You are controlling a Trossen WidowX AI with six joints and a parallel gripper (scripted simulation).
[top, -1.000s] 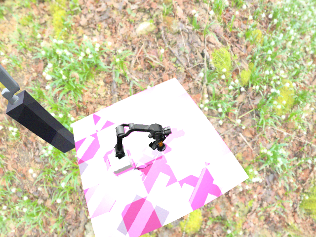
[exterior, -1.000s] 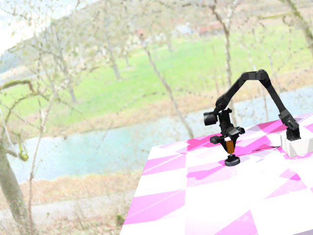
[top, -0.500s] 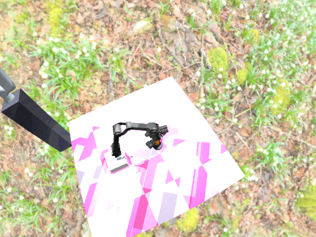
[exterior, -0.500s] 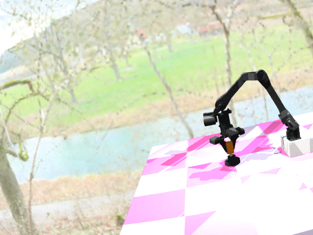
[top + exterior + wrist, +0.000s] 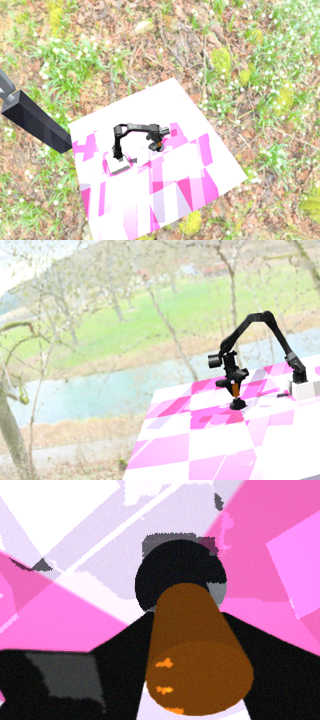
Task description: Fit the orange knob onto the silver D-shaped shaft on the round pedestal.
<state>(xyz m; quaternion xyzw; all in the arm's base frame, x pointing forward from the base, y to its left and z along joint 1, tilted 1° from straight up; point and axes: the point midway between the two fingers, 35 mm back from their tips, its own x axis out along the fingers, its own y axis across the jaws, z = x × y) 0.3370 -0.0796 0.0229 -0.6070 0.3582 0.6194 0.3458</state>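
My gripper tip is now 40 mm above the round pedestal. Also, from my gripper tip: orange knob: 30 mm above.
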